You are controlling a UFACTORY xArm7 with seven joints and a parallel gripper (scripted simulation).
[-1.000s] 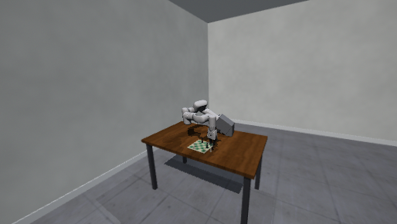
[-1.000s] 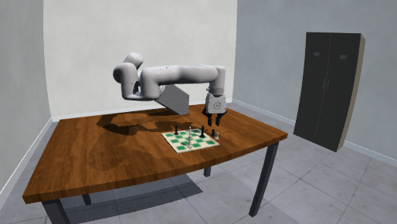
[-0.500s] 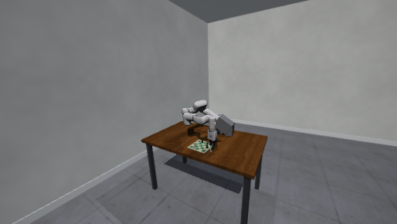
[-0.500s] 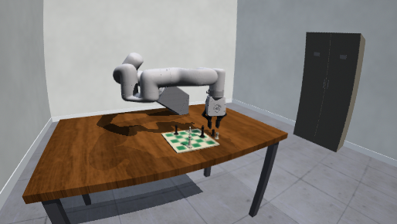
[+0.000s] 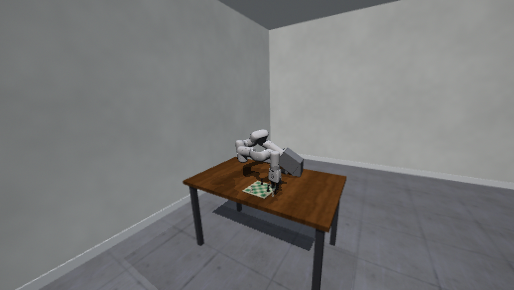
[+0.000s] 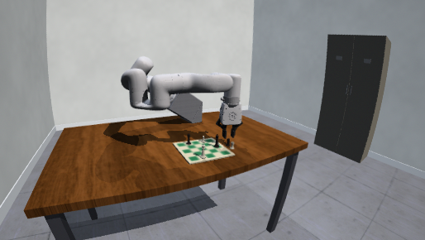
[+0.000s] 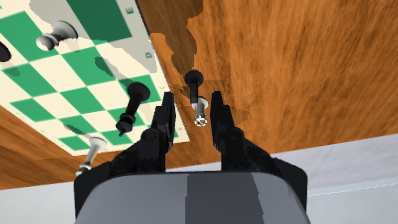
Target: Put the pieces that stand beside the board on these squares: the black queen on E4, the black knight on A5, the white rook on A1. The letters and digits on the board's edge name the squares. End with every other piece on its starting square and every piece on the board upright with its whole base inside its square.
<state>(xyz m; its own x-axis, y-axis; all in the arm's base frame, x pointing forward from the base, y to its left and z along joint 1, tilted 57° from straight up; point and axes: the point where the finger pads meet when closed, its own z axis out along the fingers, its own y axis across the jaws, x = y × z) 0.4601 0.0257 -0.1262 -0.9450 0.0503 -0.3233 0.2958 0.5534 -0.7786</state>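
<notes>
Right now my hand is 50 mm above the black knight. From my hand the other things lie so: white rook 40 mm ahead, 50 mm below; then cream board 10 mm behind, 140 mm to the right, 60 mm below; then black queen 10 mm behind, 60 mm to the right, 30 mm below.
</notes>
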